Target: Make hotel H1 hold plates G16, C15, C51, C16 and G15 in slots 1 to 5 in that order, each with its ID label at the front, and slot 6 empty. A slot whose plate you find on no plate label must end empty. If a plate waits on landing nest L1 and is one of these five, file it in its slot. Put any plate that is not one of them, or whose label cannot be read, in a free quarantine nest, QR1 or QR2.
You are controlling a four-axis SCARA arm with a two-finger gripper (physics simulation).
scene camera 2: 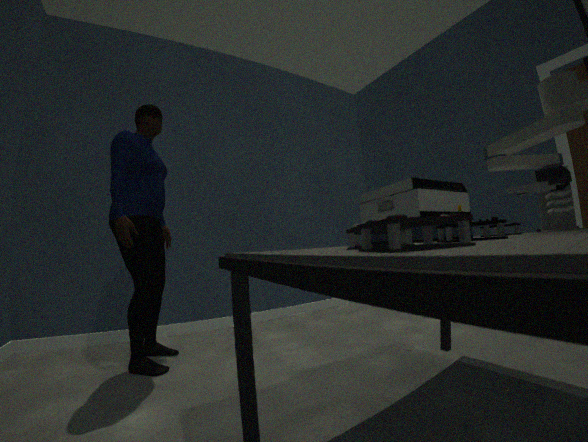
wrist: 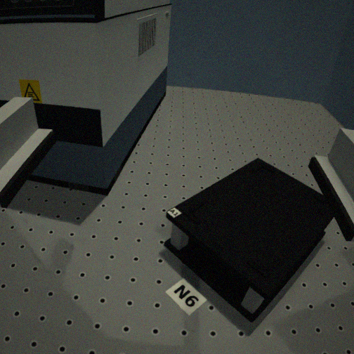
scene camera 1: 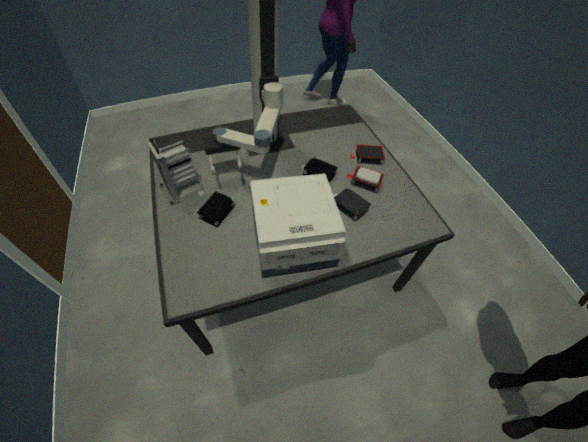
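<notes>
My gripper [scene camera 1: 227, 172] [wrist: 184, 129] is open, with nothing between its fingers, above the table between the hotel and the white instrument. The hotel [scene camera 1: 172, 187] stands at the left of the table with pale layers in its slots; no plate label is readable. A black nest [scene camera 1: 216, 207] [wrist: 250, 220] with a label N6 beside it has an A1 mark at one corner, and no plate is discernible on it. At the right are two red-edged nests; the rear one [scene camera 1: 370, 152] has a dark top, and the front one [scene camera 1: 376, 185] bears a white plate [scene camera 1: 369, 174]. Their labels are unreadable.
A large white instrument [scene camera 1: 295, 210] [scene camera 2: 440, 201] [wrist: 75, 65] stands mid-table, to the left in the wrist view. A black nest [scene camera 1: 320, 167] lies behind it and a dark grey nest [scene camera 1: 353, 202] at its right. One person [scene camera 1: 337, 40] walks behind the table.
</notes>
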